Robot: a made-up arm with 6 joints. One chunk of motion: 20 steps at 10 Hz.
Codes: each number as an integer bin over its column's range. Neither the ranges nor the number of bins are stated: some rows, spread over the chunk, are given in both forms.
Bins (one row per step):
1: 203 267 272 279 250 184
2: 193 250 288 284 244 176
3: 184 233 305 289 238 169
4: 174 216 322 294 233 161
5: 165 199 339 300 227 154
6: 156 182 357 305 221 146
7: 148 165 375 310 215 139
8: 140 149 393 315 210 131
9: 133 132 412 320 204 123
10: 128 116 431 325 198 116
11: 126 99 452 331 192 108
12: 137 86 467 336 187 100
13: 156 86 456 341 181 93
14: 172 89 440 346 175 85
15: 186 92 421 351 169 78
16: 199 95 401 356 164 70
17: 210 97 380 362 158 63
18: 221 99 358 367 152 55
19: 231 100 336 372 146 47
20: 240 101 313 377 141 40
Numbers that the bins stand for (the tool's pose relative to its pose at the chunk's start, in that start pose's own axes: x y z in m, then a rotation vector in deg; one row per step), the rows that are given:
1: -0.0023 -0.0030 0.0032 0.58 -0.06 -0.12
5: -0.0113 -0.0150 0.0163 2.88 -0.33 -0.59
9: -0.0188 -0.0268 0.0306 5.07 -0.60 -1.07
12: -0.0178 -0.0349 0.0414 6.82 -0.80 -1.43
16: -0.0033 -0.0333 0.0285 9.01 -1.07 -1.90
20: 0.0064 -0.0322 0.0113 11.32 -1.34 -2.37
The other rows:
2: -0.0047 -0.0060 0.0064 1.12 -0.14 -0.24
3: -0.0068 -0.0090 0.0097 1.67 -0.21 -0.35
4: -0.0091 -0.0120 0.0130 2.22 -0.26 -0.48
6: -0.0134 -0.0179 0.0199 3.42 -0.41 -0.71
7: -0.0152 -0.0209 0.0234 3.97 -0.48 -0.82
8: -0.0171 -0.0238 0.0269 4.52 -0.53 -0.95
10: -0.0199 -0.0296 0.0343 5.62 -0.68 -1.18
11: -0.0204 -0.0326 0.0385 6.27 -0.75 -1.31
13: -0.0134 -0.0349 0.0392 7.37 -0.87 -1.54
14: -0.0096 -0.0343 0.0361 7.92 -0.95 -1.67
15: -0.0063 -0.0338 0.0324 8.47 -1.02 -1.78
17: -0.0007 -0.0329 0.0244 9.67 -1.14 -2.01
18: 0.0019 -0.0326 0.0201 10.22 -1.22 -2.14
19: 0.0042 -0.0324 0.0158 10.77 -1.29 -2.26

